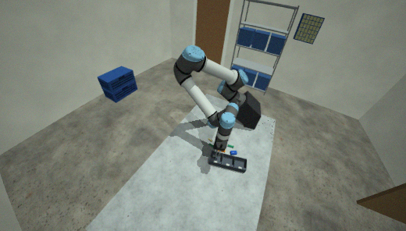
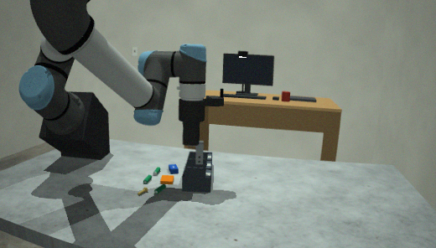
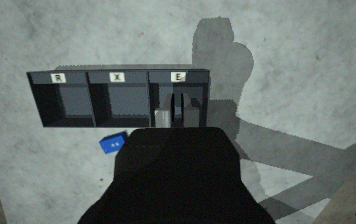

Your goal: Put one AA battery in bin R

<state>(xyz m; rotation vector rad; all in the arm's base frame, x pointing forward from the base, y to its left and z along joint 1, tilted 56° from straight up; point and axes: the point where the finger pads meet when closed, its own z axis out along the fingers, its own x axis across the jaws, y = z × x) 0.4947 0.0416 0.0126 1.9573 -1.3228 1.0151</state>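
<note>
The dark three-compartment bin is 8 cm to the left of my hand, 7 cm below it and 2 cm behind it. The rest, counted from my hand: orange block: 11 cm behind, 9 cm below, 1 cm to the left; then blue block: 12 cm behind, 10 cm to the left, 8 cm below; then yellow bolt: 14 cm behind, 10 cm to the right, 9 cm below.
</note>
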